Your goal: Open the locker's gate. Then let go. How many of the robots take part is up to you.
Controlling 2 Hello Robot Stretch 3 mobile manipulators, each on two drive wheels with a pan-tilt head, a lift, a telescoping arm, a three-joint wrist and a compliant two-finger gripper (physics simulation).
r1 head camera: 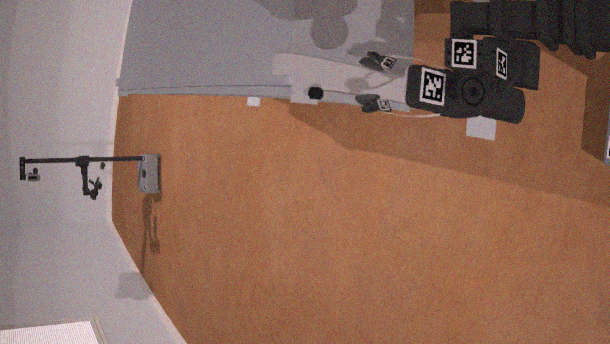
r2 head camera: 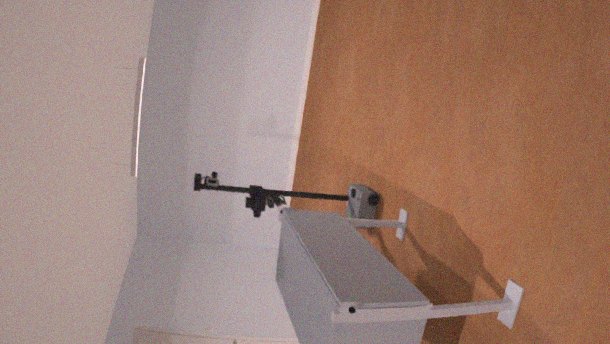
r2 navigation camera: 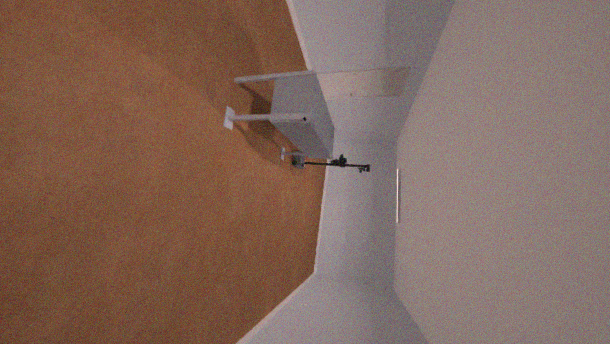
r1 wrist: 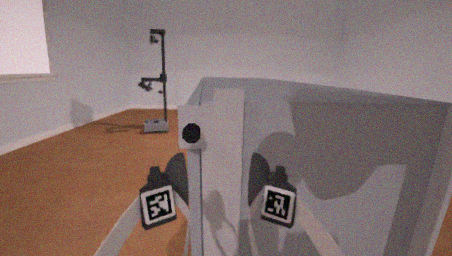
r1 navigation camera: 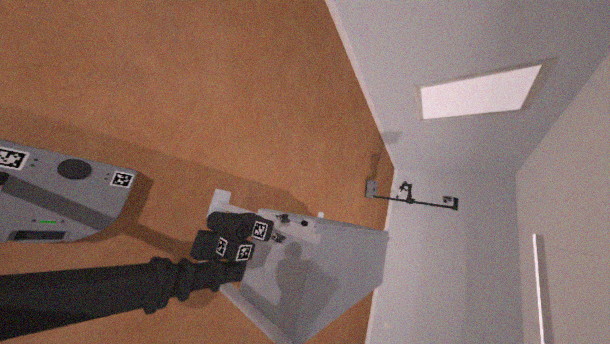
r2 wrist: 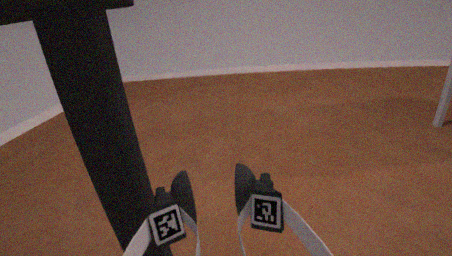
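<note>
The locker [r1 head camera: 210, 50] [r1 navigation camera: 350, 270] [r1 wrist: 420, 130] [r2 navigation camera: 297, 95] is a grey-white box on legs. Its front panel, which looks like the gate [r2 head camera: 350, 260] [r2 navigation camera: 306, 136], lies along one long side and appears about flush; any small gap cannot be told. At r1's end a black knob [r1 head camera: 315, 93] [r1 navigation camera: 304, 223] [r1 wrist: 191, 133] sits on a white plate. My r1 gripper [r1 head camera: 371, 81] [r1 navigation camera: 281, 228] [r1 wrist: 217, 177] is open, below the knob in the wrist view, its fingers apart on either side of the white post and panel edge. My r2 gripper [r2 wrist: 214, 187] is open and empty, far from the locker.
Robot r2 [r1 head camera: 149, 175] [r1 navigation camera: 371, 188] stands by the far wall. Robot r1 [r2 head camera: 361, 202] [r2 navigation camera: 298, 161] stands beyond the locker. Another black knob [r2 head camera: 352, 309] is on the locker's end facing r2. White foot plates [r2 head camera: 511, 303] stick out under the legs. r2's dark mast [r2 wrist: 95, 125] stands beside its gripper.
</note>
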